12 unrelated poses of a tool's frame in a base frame.
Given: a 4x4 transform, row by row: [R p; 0 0 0 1], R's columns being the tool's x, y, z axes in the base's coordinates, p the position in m. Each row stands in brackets.
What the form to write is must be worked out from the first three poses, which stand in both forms.
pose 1, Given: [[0.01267, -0.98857, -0.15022, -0.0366], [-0.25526, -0.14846, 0.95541, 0.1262], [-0.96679, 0.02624, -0.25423, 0.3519], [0, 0, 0, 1]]
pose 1, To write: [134.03, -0.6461, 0.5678, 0.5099, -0.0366, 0.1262, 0.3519]
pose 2, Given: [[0.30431, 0.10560, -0.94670, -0.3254], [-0.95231, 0.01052, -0.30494, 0.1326], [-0.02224, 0.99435, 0.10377, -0.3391], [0, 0, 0, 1]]
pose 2, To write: [106.90, 0.6790, -0.4831, -0.5528, -0.3254, 0.1326, -0.3391]
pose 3, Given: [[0.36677, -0.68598, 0.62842, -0.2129], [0.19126, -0.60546, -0.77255, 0.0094], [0.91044, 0.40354, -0.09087, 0.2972], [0, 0, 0, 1]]
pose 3, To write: [131.67, 0.7872, -0.1888, 0.5871, -0.2129, 0.0094, 0.2972]
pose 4, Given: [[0.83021, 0.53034, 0.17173, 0.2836], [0.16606, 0.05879, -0.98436, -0.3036], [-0.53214, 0.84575, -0.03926, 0.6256], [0, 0, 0, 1]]
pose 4, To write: [94.31, 0.9176, 0.3529, -0.1827, 0.2836, -0.3036, 0.6256]
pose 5, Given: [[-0.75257, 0.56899, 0.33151, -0.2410], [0.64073, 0.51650, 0.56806, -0.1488], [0.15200, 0.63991, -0.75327, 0.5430], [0, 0, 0, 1]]
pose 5, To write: [174.08, 0.3484, 0.8704, 0.3479, -0.2410, -0.1488, 0.5430]
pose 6, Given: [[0.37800, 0.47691, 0.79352, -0.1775], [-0.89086, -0.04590, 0.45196, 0.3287], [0.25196, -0.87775, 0.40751, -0.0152], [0, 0, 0, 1]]
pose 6, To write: [97.48, -0.6706, 0.2731, -0.6898, -0.1775, 0.3287, -0.0152]
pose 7, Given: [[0.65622, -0.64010, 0.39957, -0.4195], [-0.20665, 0.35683, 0.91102, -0.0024], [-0.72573, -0.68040, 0.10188, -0.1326], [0, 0, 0, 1]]
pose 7, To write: [86.71, -0.7970, 0.5636, 0.2171, -0.4195, -0.0024, -0.1326]
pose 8, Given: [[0.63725, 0.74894, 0.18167, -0.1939], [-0.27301, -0.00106, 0.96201, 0.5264], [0.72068, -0.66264, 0.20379, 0.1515], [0, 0, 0, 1]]
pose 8, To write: [94.59, -0.8149, -0.2704, -0.5126, -0.1939, 0.5264, 0.1515]
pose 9, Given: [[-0.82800, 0.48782, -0.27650, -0.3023], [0.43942, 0.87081, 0.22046, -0.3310], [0.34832, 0.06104, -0.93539, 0.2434], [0, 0, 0, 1]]
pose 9, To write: [161.14, -0.2465, -0.9662, -0.0748, -0.3023, -0.3310, 0.2434]
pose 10, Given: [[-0.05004, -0.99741, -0.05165, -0.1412], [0.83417, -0.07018, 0.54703, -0.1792], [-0.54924, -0.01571, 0.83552, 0.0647], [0, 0, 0, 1]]
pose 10, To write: [98.18, -0.2843, 0.2514, 0.9252, -0.1412, -0.1792, 0.0647]
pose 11, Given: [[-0.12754, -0.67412, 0.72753, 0.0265], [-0.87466, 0.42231, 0.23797, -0.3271], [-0.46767, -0.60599, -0.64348, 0.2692], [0, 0, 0, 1]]
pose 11, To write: [132.40, -0.5715, 0.8093, -0.1358, 0.0265, -0.3271, 0.2692]
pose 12, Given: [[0.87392, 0.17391, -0.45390, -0.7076], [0.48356, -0.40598, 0.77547, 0.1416], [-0.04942, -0.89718, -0.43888, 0.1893], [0, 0, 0, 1]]
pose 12, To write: [119.04, -0.9566, -0.2313, 0.1771, -0.7076, 0.1416, 0.1893]
